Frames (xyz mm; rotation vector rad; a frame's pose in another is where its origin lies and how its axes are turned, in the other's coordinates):
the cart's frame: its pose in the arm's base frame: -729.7 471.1 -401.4 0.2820 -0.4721 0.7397
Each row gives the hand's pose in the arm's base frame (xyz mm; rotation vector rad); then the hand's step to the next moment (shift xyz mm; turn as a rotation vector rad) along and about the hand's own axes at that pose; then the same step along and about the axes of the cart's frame.
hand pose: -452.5 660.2 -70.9 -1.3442 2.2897 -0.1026
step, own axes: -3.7 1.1 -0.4 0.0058 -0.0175 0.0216
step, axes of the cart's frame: 3.1 2.4 -0.4 -0.0003 -0.0233 -0.0162
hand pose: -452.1 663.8 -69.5 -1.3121 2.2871 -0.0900
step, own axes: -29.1 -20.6 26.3 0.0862 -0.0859 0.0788
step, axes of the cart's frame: 33.2 -16.0 -24.6 -0.0543 -0.1265 -0.0455
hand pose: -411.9 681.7 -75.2 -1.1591 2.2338 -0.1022
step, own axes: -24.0 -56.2 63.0 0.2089 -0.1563 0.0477
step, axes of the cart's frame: 42.3 -63.8 -42.9 -0.1547 -0.2152 0.0095
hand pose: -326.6 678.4 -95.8 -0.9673 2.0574 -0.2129
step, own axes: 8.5 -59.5 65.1 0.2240 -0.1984 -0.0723
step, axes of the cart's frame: 20.5 -81.8 -27.1 -0.1922 -0.2015 0.1312
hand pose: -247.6 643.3 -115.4 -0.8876 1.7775 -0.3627
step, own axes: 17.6 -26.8 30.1 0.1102 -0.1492 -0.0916
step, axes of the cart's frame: 4.2 -43.3 -6.4 -0.1126 -0.1048 0.1383
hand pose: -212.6 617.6 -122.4 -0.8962 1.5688 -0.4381
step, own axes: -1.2 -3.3 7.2 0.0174 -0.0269 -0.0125
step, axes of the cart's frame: 6.0 -5.1 -1.2 -0.0159 -0.0196 0.0233
